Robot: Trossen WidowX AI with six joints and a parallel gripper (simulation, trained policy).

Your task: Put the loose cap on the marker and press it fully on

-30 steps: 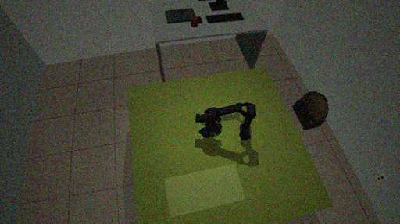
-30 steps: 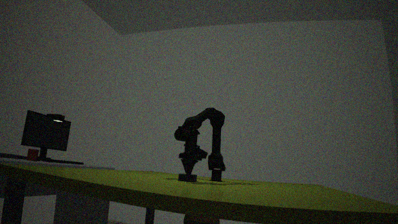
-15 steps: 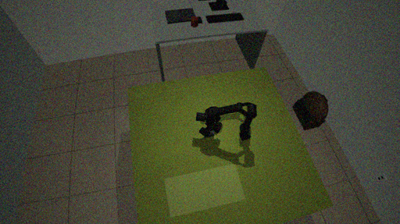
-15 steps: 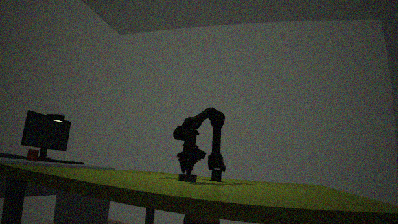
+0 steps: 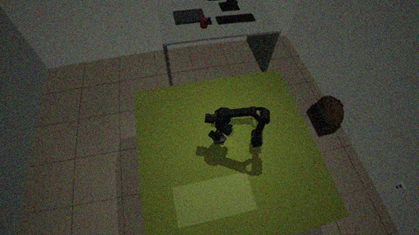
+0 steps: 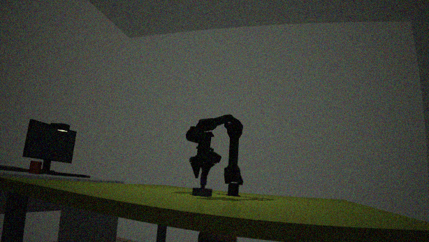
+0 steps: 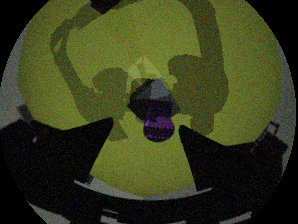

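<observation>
Right now the purple cap is 20 mm to the left of my gripper tip. The rest, counted from my gripper tip: dark holder block: 20 mm to the left, 60 mm below; then marker: 20 mm to the left, 10 mm below.
</observation>
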